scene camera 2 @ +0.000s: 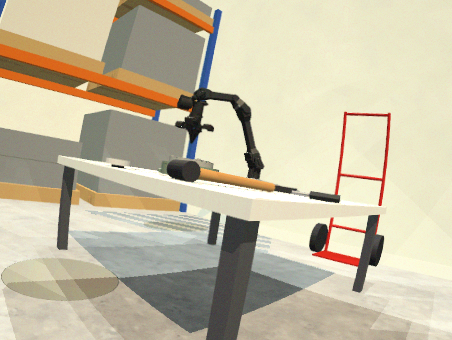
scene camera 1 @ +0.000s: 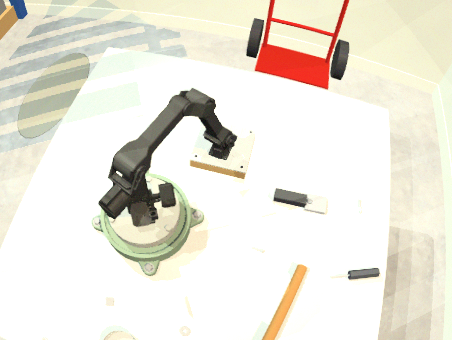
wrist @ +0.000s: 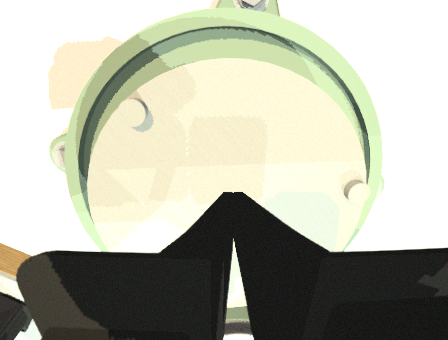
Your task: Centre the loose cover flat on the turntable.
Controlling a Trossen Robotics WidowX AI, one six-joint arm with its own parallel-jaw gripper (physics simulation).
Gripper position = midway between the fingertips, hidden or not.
Observation:
My gripper [scene camera 1: 143, 213] is shut and holds nothing. Also in view: a cover [scene camera 1: 154, 234]. A wooden-handled hammer [scene camera 2: 190, 171] rests on the table. Also in view: a round dial gauge [scene camera 1: 149, 259].
The cover is seen too in the wrist view [wrist: 170, 149]. My gripper shows as well in the wrist view [wrist: 232, 201]. The round dial gauge is seen too in the wrist view [wrist: 179, 40]. The wrist view misses the wooden-handled hammer: it is out of frame.

